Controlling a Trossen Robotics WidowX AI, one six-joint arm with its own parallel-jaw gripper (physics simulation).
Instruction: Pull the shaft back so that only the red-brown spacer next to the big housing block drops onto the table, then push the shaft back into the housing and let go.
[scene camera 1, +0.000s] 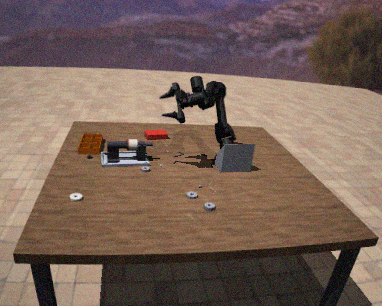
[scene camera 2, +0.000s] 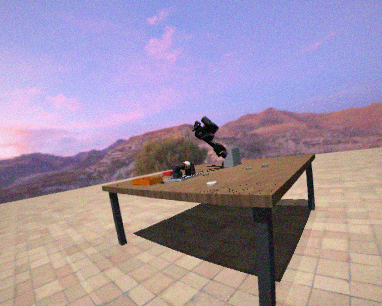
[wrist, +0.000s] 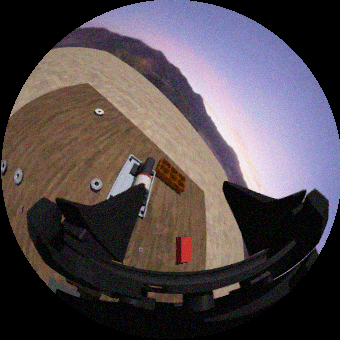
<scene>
My gripper (wrist: 184, 186) is open and holds nothing. Also in view: a shaft assembly (scene camera 1: 113, 157).
The shaft assembly also shows in the wrist view (wrist: 132, 166).
</scene>
